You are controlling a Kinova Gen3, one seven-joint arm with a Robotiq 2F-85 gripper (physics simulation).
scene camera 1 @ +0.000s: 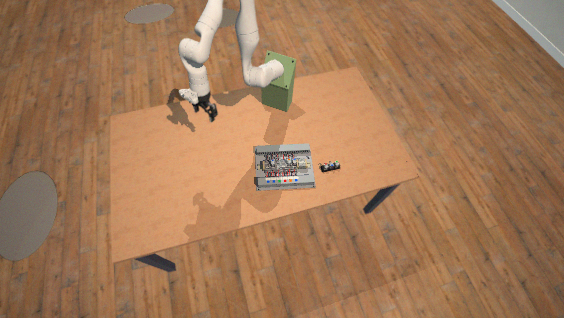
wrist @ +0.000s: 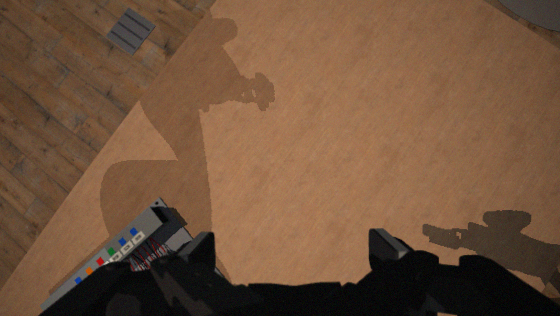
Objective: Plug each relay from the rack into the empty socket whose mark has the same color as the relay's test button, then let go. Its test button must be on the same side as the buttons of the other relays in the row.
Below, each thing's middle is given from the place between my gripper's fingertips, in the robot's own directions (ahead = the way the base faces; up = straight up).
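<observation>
Grey relay panel [scene camera 1: 259, 159]: my hand 400 mm above it, 270 mm short of it, 250 mm to the right of it.
</observation>
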